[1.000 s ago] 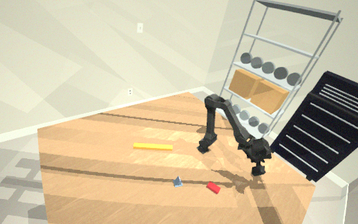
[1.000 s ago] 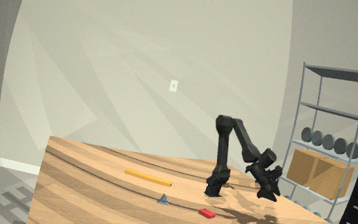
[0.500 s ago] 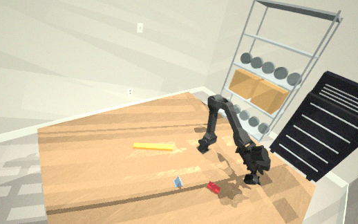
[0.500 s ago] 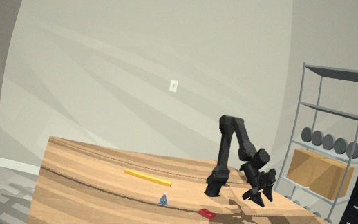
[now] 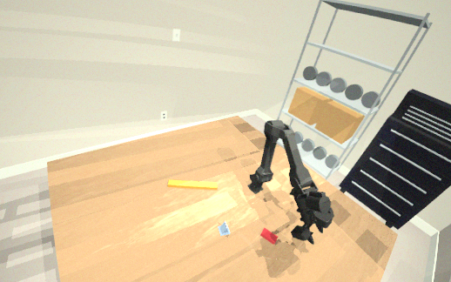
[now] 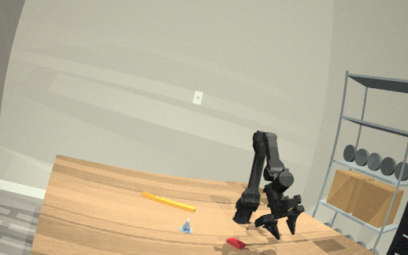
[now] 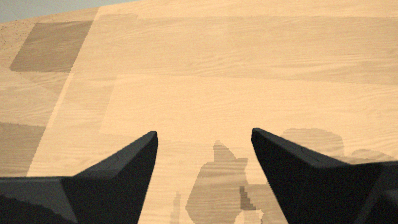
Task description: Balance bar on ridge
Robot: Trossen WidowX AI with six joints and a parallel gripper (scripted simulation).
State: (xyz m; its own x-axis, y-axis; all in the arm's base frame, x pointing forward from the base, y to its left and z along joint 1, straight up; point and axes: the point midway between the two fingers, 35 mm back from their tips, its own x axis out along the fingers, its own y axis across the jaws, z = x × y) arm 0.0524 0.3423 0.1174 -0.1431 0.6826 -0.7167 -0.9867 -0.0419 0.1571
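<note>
Now: gripper tip 230 mm short of the yellow bar, 540 mm to the left of it and 80 mm above it. Also, from my gripper tip: red block 100 mm ahead, 140 mm to the right, 80 mm below.
</note>
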